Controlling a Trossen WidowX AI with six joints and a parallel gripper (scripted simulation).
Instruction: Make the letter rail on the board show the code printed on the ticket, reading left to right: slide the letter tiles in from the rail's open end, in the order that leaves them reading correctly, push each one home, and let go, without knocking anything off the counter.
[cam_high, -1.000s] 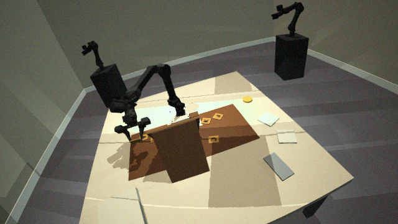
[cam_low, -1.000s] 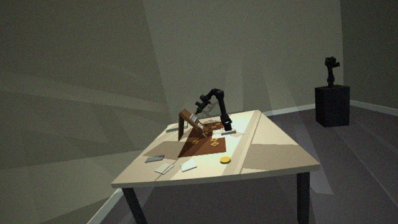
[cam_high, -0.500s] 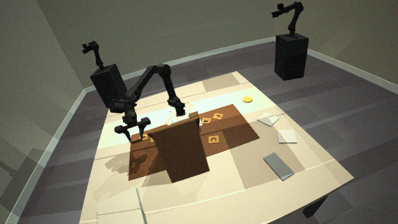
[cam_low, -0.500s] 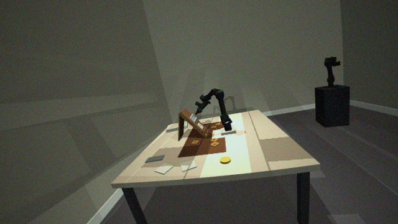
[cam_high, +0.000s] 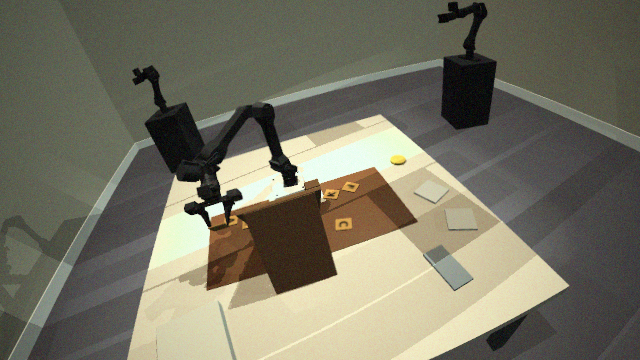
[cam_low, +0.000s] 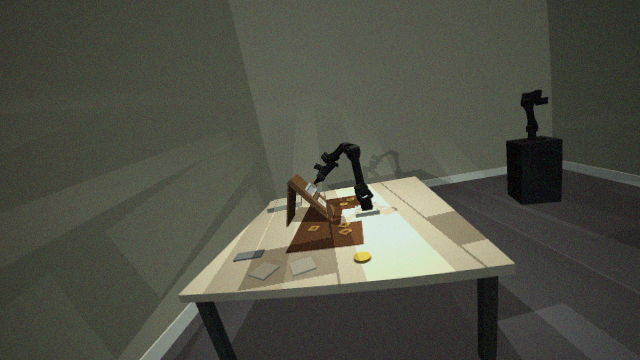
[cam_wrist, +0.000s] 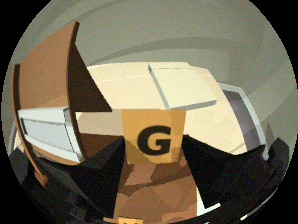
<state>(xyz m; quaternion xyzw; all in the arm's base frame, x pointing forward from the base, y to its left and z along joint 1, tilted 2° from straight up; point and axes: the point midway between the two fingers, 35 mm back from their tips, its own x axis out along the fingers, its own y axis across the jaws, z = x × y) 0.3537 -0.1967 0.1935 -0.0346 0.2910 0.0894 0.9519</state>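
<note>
Right now the white ticket is 170 mm to the left of my gripper tip, 90 mm below it and 90 mm behind it. From my gripper tip the other things lie so: brown mat (230 mm to the left, 190 mm behind, 180 mm below); orange tile marked 7 (190 mm behind, 180 mm below, 20 mm to the left); orange tile marked g (right at my gripper tip).
</note>
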